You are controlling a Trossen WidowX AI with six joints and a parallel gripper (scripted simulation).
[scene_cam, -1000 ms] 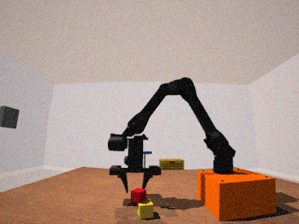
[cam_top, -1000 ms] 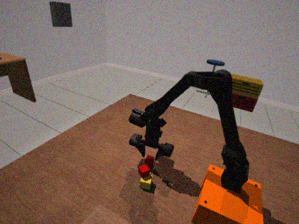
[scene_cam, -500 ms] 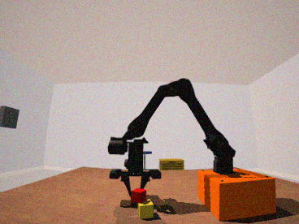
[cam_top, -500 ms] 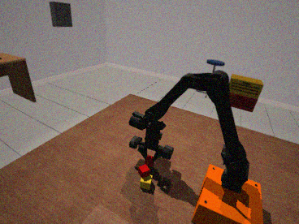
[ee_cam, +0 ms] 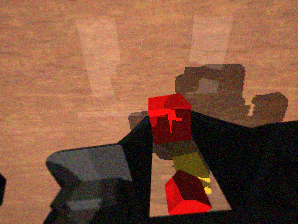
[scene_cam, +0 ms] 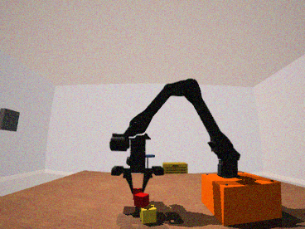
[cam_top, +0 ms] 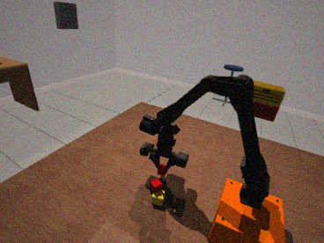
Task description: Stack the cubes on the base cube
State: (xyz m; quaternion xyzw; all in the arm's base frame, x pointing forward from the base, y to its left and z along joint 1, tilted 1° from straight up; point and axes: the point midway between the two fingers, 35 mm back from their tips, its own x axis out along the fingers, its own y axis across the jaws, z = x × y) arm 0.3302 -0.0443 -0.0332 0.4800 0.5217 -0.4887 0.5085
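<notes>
Right now the yellow base cube is 4 cm behind my gripper tip, 11 cm to the left of it and 2 cm below it.
</notes>
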